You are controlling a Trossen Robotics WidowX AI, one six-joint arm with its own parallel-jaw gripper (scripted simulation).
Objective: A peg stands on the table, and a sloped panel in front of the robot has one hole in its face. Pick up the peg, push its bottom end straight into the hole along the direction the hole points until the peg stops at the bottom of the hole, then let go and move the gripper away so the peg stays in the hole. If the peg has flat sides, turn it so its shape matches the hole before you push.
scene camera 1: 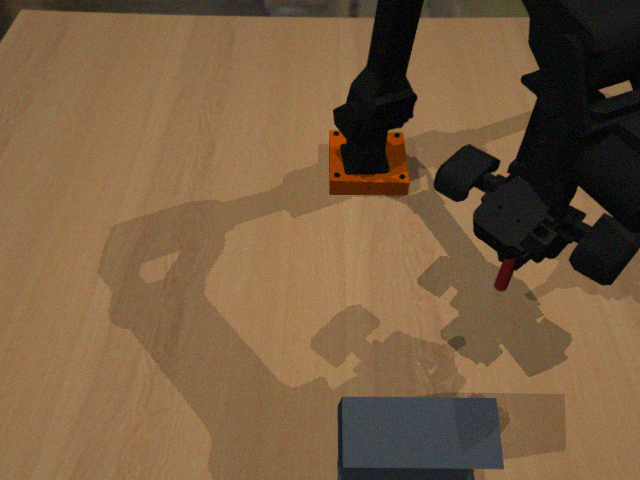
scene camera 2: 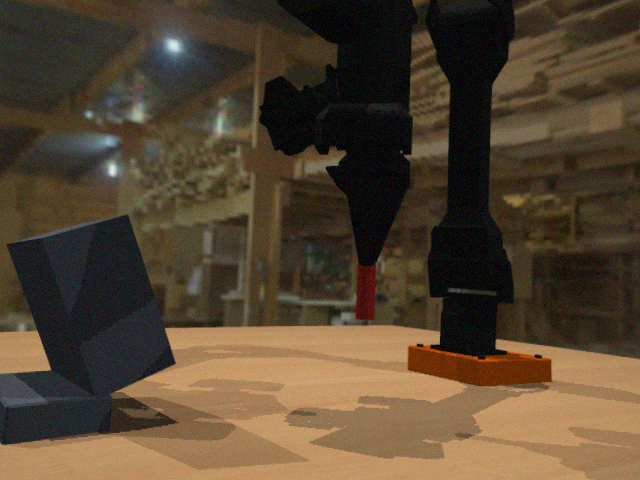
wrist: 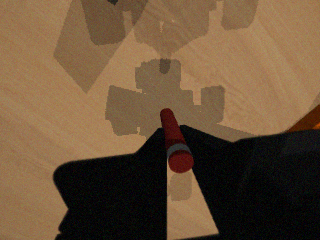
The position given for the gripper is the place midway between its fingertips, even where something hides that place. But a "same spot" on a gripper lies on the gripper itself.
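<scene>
Gripper visible in scene camera 1 (509, 263), scene camera 2 and the wrist view. Gripper, same spot: (scene camera 2: 374, 185) and (wrist: 162, 208). A sloped panel, same spot: (scene camera 1: 371, 430) and (scene camera 2: 51, 232).
</scene>
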